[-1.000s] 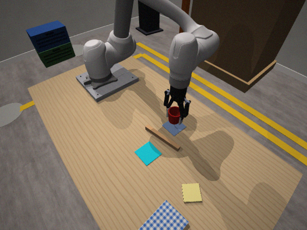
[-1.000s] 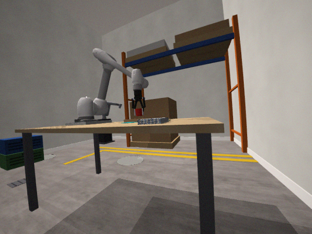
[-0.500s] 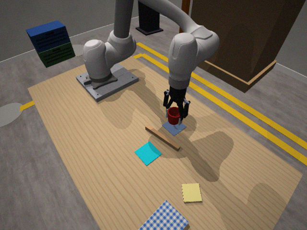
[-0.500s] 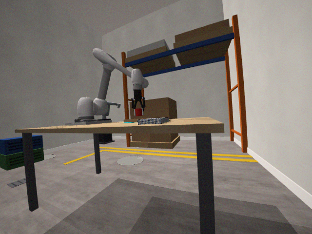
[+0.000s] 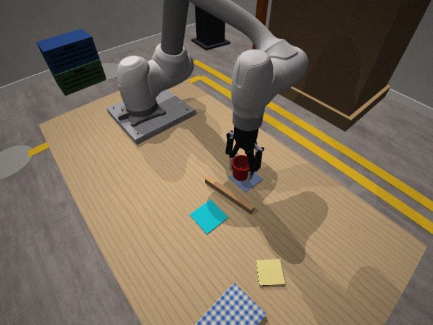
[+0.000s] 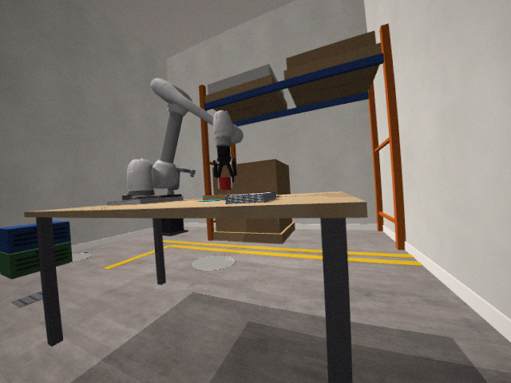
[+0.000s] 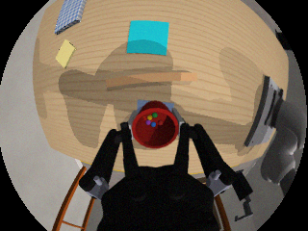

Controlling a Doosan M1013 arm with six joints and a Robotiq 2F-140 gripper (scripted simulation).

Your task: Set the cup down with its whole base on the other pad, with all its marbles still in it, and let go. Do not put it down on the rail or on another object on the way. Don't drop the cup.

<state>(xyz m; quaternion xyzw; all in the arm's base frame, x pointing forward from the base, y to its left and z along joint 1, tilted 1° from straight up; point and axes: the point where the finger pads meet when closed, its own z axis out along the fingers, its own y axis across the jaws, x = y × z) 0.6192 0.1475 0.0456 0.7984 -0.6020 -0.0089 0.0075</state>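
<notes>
Right now my hand is 50 mm short of the cyan pad, 180 mm to the left of it and 100 mm above it. Round my hand: wooden rail: 20 mm ahead, 70 mm to the right, 80 mm below; then red cup: 20 mm below.
</notes>
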